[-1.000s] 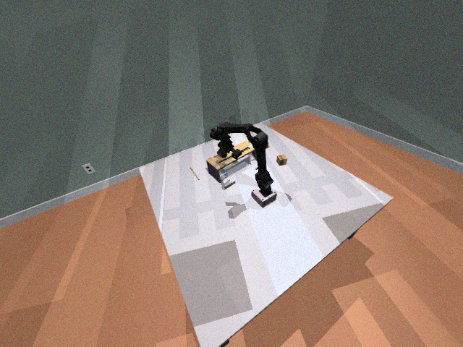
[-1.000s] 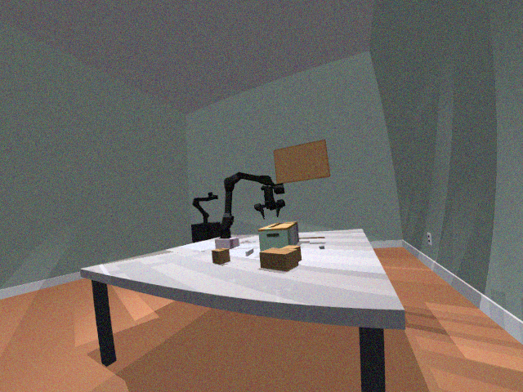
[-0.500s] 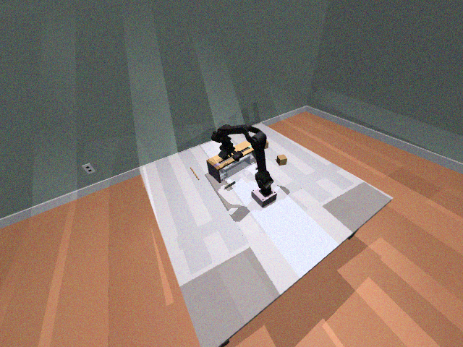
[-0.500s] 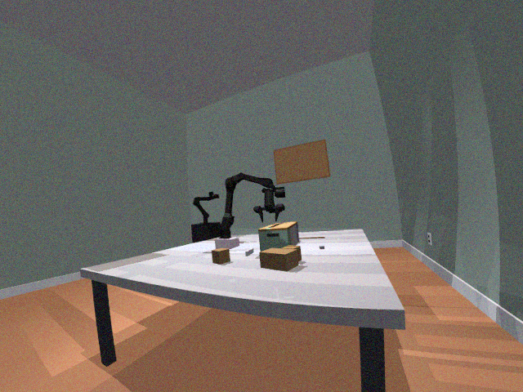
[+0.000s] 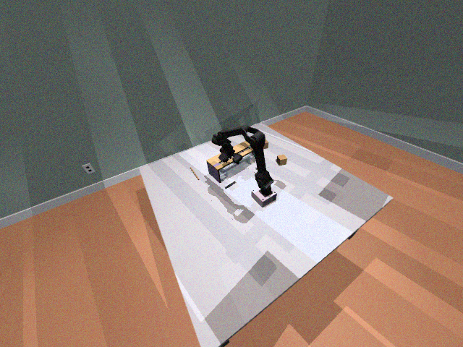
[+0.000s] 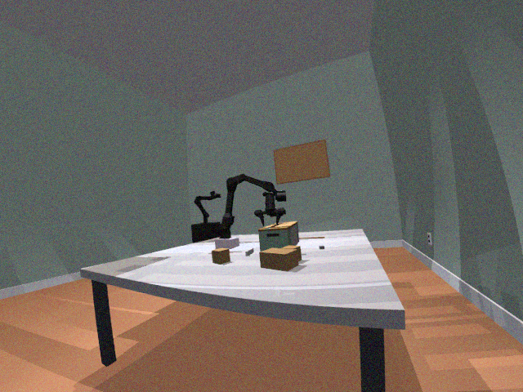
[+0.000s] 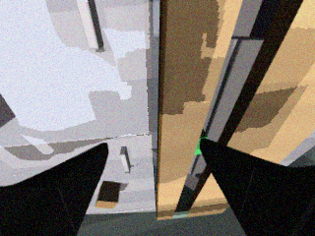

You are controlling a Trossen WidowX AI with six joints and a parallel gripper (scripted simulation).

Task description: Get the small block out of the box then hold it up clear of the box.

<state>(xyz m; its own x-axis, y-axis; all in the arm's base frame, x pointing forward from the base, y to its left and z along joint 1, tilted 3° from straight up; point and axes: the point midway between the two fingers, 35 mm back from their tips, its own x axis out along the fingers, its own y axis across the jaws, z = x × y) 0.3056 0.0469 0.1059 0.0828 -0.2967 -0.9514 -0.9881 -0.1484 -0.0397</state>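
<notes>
My gripper tip is 50 mm short of the green block, 30 mm to the left of it and 40 mm above it. Also, from my gripper tip: clear-fronted box 40 mm ahead, 40 mm to the right, 60 mm below; thin wooden stick 180 mm ahead, 260 mm to the left, 120 mm below.
</notes>
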